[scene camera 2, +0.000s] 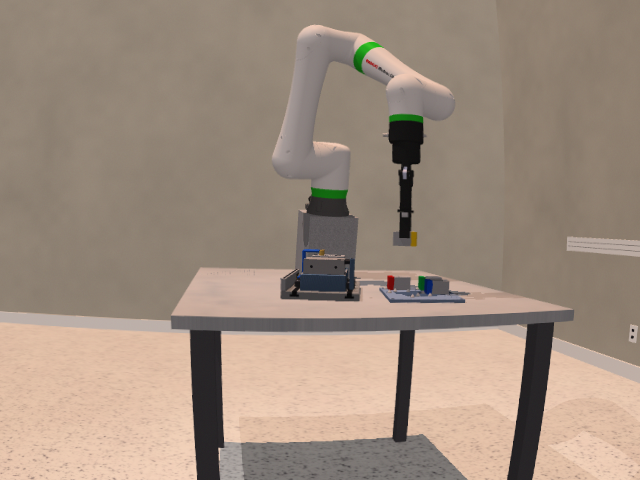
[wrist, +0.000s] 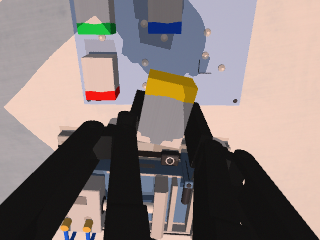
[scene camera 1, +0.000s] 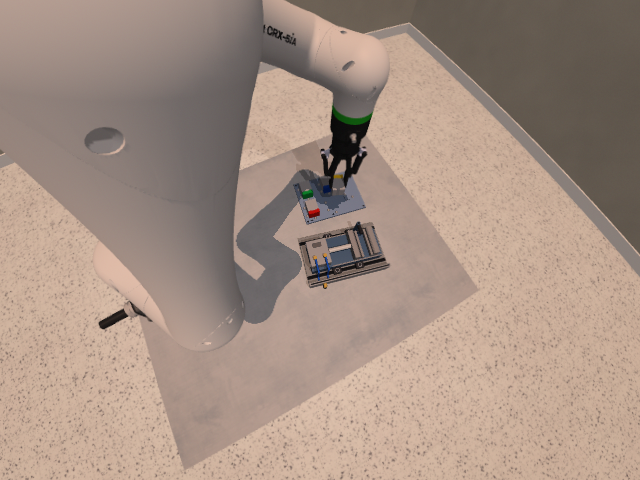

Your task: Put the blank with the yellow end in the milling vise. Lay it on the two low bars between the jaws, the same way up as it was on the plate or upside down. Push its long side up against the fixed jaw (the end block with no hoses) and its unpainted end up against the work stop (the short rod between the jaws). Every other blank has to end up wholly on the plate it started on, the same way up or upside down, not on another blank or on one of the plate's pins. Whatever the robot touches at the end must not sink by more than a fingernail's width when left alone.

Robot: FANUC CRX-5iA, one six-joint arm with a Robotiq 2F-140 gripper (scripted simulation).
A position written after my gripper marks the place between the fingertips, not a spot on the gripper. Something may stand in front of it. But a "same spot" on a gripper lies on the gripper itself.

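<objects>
Gripper visible: scene camera 2 (405,237), scene camera 1, wrist view. Same spot on my gripper: (scene camera 1: 330,172) and (wrist: 111,158).
</objects>
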